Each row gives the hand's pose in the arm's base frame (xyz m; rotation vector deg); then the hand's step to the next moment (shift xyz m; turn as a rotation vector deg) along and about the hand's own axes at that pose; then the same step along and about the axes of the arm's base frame.
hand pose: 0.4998 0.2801 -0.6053 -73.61 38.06 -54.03
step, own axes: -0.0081 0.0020 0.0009 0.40 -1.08 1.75
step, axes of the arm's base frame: -0.0027 0.0075 -0.0025 1.45 0.50 1.42
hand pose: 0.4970 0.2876 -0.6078 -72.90 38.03 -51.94
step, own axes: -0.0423 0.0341 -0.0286 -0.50 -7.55 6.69
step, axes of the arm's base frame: -0.0386 0.0234 -0.0416 3.85 3.48 8.66
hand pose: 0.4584 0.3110 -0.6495 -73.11 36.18 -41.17
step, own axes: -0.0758 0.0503 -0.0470 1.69 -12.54 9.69
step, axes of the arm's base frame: -0.0775 0.0366 -0.0560 6.90 2.96 14.06
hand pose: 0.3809 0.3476 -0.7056 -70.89 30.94 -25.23
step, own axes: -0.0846 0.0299 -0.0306 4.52 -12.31 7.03
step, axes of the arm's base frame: -0.0851 0.0346 -0.0235 7.54 -0.67 12.81
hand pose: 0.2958 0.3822 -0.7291 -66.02 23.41 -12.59
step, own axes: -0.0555 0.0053 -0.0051 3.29 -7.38 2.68
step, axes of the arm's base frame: -0.0526 0.0186 0.0045 4.40 -1.91 7.03
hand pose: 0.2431 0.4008 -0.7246 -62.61 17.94 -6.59
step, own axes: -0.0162 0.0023 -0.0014 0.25 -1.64 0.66
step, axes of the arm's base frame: -0.0160 0.0038 0.0005 0.54 -0.25 1.68
